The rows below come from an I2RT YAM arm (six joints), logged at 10 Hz.
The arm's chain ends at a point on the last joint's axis. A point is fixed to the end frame.
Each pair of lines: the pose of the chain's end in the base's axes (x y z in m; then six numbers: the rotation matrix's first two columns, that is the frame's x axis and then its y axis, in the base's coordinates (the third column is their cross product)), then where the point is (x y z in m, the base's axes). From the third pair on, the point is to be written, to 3 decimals.
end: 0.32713 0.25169 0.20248 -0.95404 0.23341 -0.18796 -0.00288 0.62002 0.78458
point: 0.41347 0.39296 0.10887
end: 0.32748 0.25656 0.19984 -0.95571 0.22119 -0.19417 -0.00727 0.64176 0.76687
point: 0.41279 0.39576 0.10228
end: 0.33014 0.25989 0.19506 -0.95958 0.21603 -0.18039 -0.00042 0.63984 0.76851
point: 0.413 0.400 0.097
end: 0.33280 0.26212 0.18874 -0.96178 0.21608 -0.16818 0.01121 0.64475 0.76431
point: 0.415 0.401 0.088
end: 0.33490 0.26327 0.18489 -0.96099 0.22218 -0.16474 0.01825 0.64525 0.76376
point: 0.417 0.402 0.084
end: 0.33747 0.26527 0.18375 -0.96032 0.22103 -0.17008 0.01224 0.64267 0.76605
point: 0.420 0.404 0.084
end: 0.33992 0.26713 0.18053 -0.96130 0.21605 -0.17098 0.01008 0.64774 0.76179
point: 0.422 0.406 0.080
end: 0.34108 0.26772 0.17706 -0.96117 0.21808 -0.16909 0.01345 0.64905 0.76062
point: 0.423 0.406 0.076
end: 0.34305 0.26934 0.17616 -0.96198 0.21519 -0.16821 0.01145 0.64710 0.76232
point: 0.425 0.408 0.075
